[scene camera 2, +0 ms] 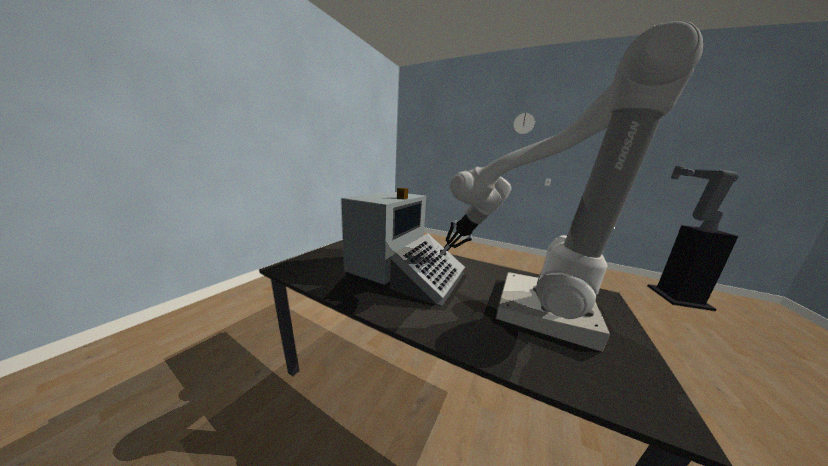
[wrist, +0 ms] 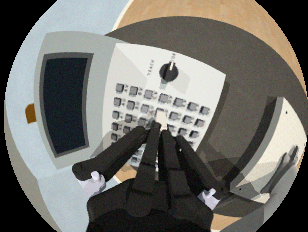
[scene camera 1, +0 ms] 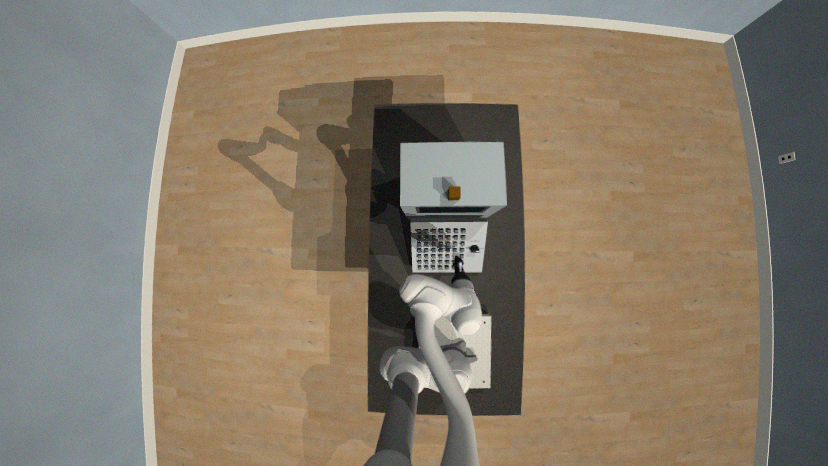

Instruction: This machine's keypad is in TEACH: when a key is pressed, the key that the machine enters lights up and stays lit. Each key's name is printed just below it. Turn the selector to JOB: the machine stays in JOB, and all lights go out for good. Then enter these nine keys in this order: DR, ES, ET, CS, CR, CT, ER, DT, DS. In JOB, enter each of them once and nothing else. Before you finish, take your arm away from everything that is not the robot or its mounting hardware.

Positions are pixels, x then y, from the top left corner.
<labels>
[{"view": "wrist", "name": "my gripper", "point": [159, 117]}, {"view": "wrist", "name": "sloped white keypad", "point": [135, 65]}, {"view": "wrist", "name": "machine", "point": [71, 70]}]
</labels>
